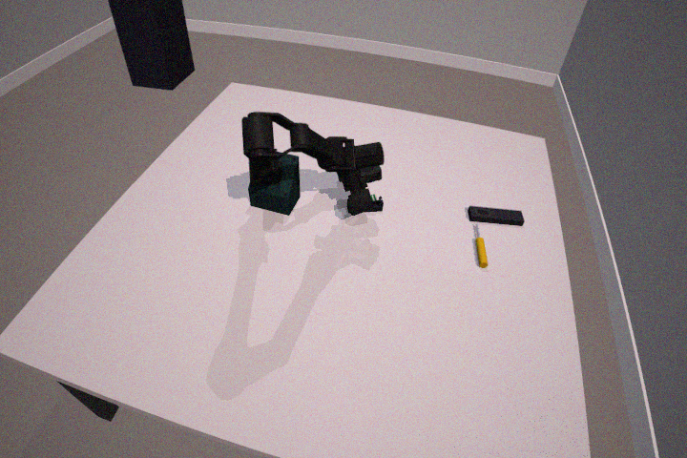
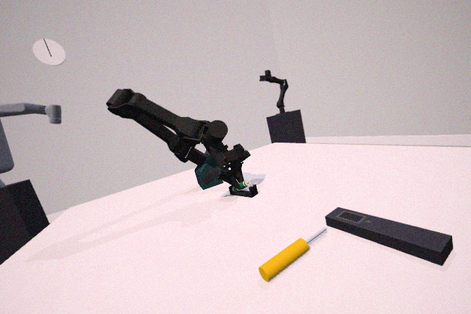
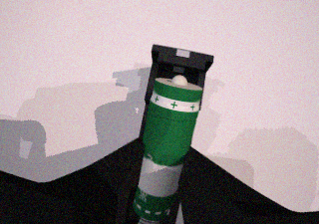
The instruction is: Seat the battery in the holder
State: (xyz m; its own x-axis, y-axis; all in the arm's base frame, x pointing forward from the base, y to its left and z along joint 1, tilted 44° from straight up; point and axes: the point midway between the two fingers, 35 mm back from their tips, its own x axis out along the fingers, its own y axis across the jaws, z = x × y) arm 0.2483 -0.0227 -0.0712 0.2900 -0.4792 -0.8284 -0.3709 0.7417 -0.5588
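My gripper tip is 10 mm below the battery. Also, from my gripper tip: yellow-handled screwdriver 330 mm ahead, 60 mm to the right, 10 mm below; then long black bar 380 mm ahead, 70 mm to the left, 10 mm below.
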